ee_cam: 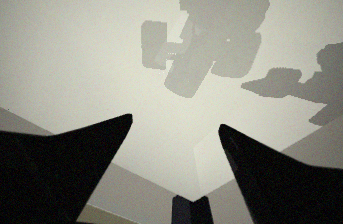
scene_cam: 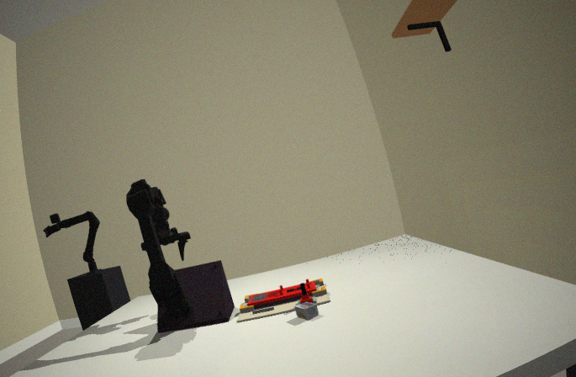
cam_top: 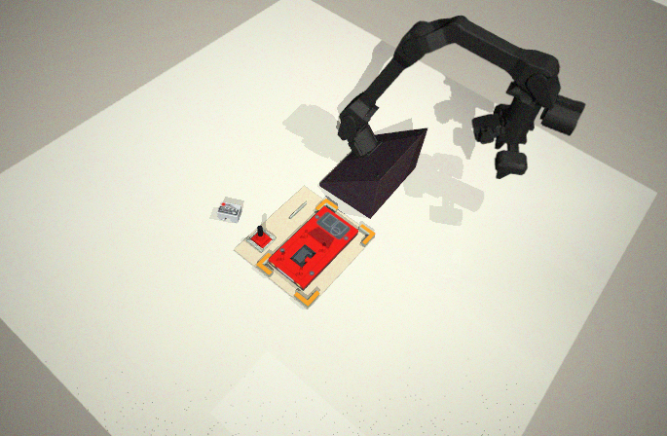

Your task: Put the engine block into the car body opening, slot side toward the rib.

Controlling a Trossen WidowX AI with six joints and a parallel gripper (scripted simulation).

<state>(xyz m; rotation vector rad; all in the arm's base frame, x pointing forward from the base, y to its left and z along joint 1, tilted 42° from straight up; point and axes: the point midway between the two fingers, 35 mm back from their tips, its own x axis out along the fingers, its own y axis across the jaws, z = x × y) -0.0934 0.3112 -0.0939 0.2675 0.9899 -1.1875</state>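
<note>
Now: gripper tip 450 mm short of the grey engine block, 440 mm to the left of it and 150 mm above it.
</note>
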